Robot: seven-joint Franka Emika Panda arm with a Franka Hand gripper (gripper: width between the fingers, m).
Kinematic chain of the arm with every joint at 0, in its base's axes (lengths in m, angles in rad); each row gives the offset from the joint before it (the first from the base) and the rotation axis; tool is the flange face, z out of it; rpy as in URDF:
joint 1: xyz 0 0 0.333 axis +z
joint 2: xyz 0 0 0 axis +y
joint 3: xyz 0 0 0.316 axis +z
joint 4: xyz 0.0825 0 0 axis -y
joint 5: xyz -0.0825 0 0.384 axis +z
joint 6: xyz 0 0 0 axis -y
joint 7: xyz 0.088 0 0 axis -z
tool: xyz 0 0 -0.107 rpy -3.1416 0 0
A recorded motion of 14 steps. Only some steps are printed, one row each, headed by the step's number.
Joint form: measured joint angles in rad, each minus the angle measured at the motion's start. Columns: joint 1, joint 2, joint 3, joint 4, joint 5, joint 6, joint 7.
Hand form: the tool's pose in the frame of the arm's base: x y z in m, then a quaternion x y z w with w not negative. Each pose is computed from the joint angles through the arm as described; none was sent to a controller.
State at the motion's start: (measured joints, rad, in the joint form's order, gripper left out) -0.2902 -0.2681 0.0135 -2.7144 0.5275 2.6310 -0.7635
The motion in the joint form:
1: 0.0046 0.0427 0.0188 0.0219 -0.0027 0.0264 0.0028
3: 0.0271 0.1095 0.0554 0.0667 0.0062 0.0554 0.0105
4: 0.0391 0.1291 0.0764 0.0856 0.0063 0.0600 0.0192
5: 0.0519 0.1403 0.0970 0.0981 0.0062 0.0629 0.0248
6: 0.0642 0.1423 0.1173 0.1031 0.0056 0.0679 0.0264
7: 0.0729 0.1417 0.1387 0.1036 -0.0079 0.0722 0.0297
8: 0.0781 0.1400 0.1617 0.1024 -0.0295 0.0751 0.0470
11: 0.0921 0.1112 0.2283 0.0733 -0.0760 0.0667 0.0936
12: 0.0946 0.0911 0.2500 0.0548 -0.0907 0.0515 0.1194
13: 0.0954 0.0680 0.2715 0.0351 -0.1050 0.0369 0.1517
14: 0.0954 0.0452 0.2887 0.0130 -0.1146 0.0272 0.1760
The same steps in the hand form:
1: 0.4008 -0.1187 0.3203 -0.98554 -0.03122 -0.14814 0.07614
3: 0.4226 -0.1003 0.3127 -0.98516 -0.04941 -0.14636 0.07487
4: 0.4319 -0.0877 0.3121 -0.98449 -0.06102 -0.14594 0.07584
5: 0.4389 -0.0740 0.3124 -0.98347 -0.07467 -0.14592 0.07688
6: 0.4430 -0.0603 0.3139 -0.98198 -0.09002 -0.14760 0.07637
7: 0.4453 -0.0470 0.3148 -0.98043 -0.10880 -0.14694 0.07297
8: 0.4466 -0.0341 0.3154 -0.97939 -0.12335 -0.14437 0.06879
11: 0.4383 0.0026 0.3151 -0.97642 -0.16070 -0.13054 0.06114
12: 0.4310 0.0134 0.3144 -0.97665 -0.16714 -0.12090 0.05997
13: 0.4232 0.0228 0.3142 -0.97750 -0.16912 -0.11209 0.05764
14: 0.4148 0.0291 0.3133 -0.97834 -0.16990 -0.10493 0.05447

